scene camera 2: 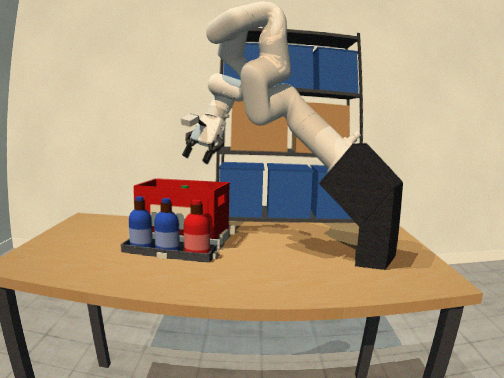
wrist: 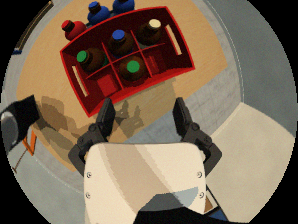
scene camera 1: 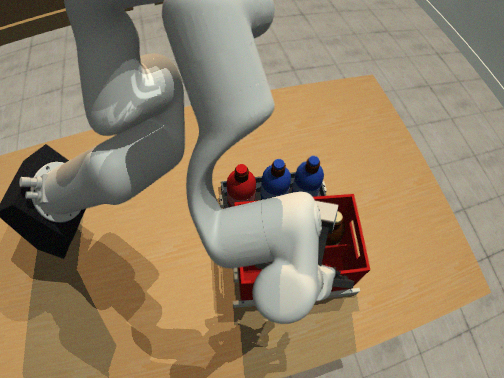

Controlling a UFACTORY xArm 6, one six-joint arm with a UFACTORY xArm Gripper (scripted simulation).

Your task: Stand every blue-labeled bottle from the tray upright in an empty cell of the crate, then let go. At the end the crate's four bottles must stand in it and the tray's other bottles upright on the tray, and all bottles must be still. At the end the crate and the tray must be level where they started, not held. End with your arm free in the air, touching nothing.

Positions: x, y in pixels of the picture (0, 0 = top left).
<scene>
My gripper shows in scene camera 2, in the wrist view and in scene camera 1 (309, 269). A crate shows in scene camera 2 (209, 192), in the wrist view and in scene camera 1. One and the same spot on my gripper: (scene camera 2: 212, 148) is (wrist: 89, 135). One and the same spot on the crate: (wrist: 103, 82) is (scene camera 1: 250, 278).
</scene>
